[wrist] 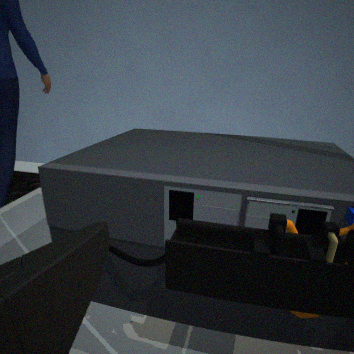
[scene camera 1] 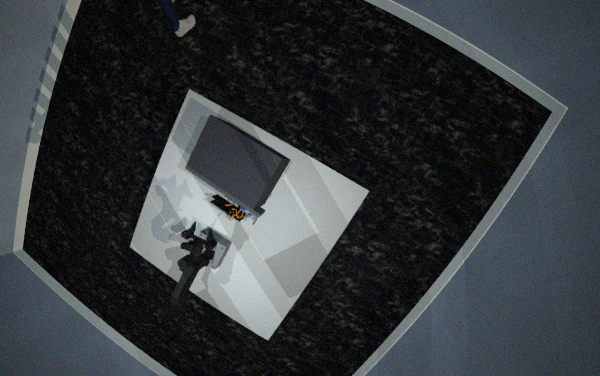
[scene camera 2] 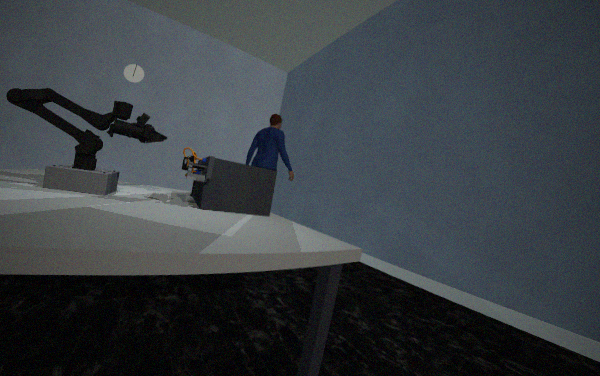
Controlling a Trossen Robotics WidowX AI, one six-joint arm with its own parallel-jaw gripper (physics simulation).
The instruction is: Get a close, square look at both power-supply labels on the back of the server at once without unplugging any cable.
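Pixels of known places: gripper, fingertip midpoint: [wrist: 228, 238] [scene camera 1: 202, 224] [scene camera 2: 165, 139]; arm's base, origin of the base link: [scene camera 1: 209, 253] [scene camera 2: 83, 168].
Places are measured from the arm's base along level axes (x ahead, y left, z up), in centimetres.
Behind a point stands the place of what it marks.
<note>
The dark grey server [scene camera 1: 231, 158] @[y 0.0, x 65.2, z 13.5 cm] [scene camera 2: 236, 186] @[y -21.8, x 57.4, z 3.3 cm] [wrist: 197, 158] @[y 3.0, x 57.1, z 13.5 cm] lies on the white table [scene camera 1: 321, 224] @[y -57.1, x 47.2, z -8.2 cm] [scene camera 2: 261, 242] @[y -63.0, x 48.3, z -8.2 cm]. In the wrist view its back faces me at a slant. Two light grey power-supply panels show there, the left one [wrist: 218, 207] @[y 0.0, x 46.3, z 11.1 cm] and the right one [wrist: 272, 212] @[y -5.4, x 44.6, z 11.7 cm]. A black cable bracket [wrist: 246, 270] @[y -2.2, x 37.2, z 10.0 cm] [scene camera 1: 221, 203] @[y -2.4, x 40.4, z 12.0 cm] stands in front and hides their lower parts. Orange, beige and blue cables [wrist: 291, 226] @[y -6.3, x 40.9, z 12.3 cm] [scene camera 1: 235, 213] @[y -11.5, x 38.7, z 11.7 cm] [scene camera 2: 189, 153] @[y -15.3, x 38.1, z 13.7 cm] stay plugged at the right, and a black cable [wrist: 137, 260] @[y 8.9, x 44.5, z 4.4 cm] runs left. My gripper [scene camera 1: 201, 232] @[y 0.5, x 28.0, z 18.7 cm] [scene camera 2: 156, 137] @[y 0.5, x 28.0, z 18.7 cm] is open and empty, raised in front of the server's back. One finger [wrist: 46, 281] @[y 4.9, x 23.8, z 19.6 cm] shows at the lower left.
A person in blue [scene camera 2: 270, 145] [wrist: 8, 105] stands beyond the server near the table's far side; a shoe [scene camera 1: 184, 25] shows from above. The arm's grey base [scene camera 1: 219, 251] @[y -5.9, x 4.9, z -0.1 cm] sits by the near table edge. Blue walls close the room behind.
</note>
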